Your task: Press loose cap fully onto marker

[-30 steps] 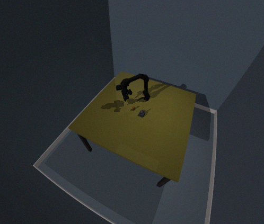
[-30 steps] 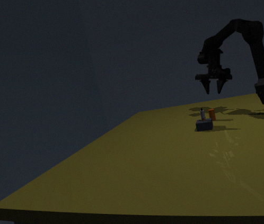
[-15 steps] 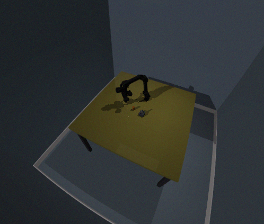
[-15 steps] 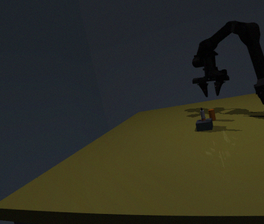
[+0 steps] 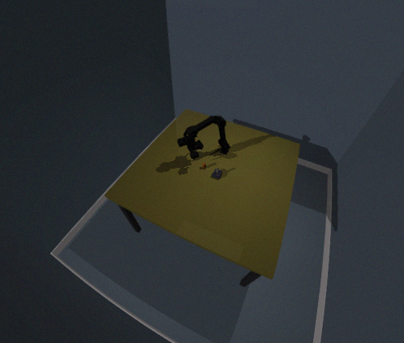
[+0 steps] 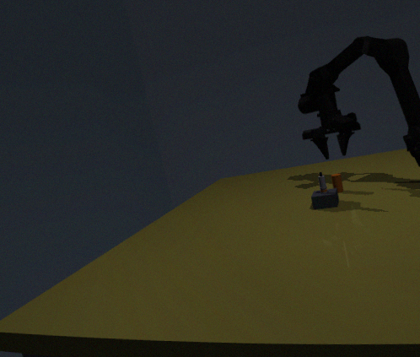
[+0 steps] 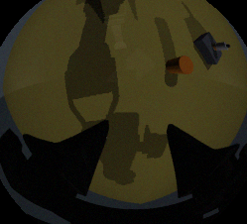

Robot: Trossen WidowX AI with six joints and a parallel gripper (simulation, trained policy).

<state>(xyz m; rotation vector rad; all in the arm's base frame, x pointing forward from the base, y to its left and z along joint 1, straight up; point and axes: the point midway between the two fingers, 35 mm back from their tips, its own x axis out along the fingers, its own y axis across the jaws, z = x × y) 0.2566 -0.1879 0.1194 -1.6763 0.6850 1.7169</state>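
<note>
Now: the orange cap 100 mm to the left of my gripper tip and 60 mm below it. Round my gripper tip: holder block: 230 mm to the left, 70 mm below, 30 mm ahead; marker: 230 mm to the left, 30 mm ahead, 20 mm below.
</note>
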